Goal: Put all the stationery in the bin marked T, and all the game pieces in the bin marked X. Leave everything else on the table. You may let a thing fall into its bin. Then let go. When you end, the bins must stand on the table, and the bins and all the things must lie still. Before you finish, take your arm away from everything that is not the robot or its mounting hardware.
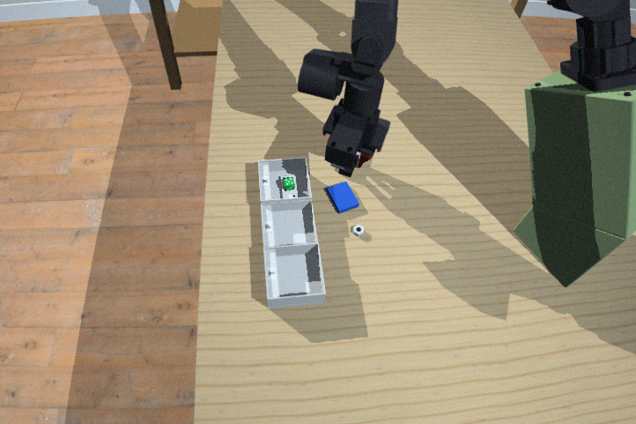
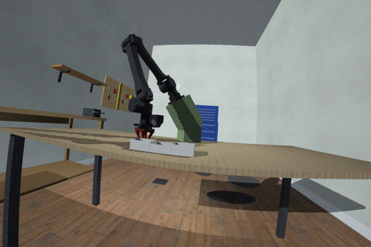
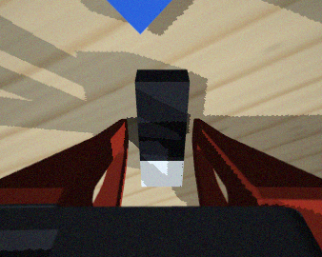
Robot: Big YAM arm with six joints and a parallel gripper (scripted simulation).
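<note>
My gripper is now 1 cm to the left of the black-and-white eraser. Round my hand: flat blue block 2 cm ahead, 8 cm to the left, 1 cm below; white domino 11 cm ahead, 7 cm to the left; green die 11 cm ahead, 7 cm to the left, 1 cm above.
</note>
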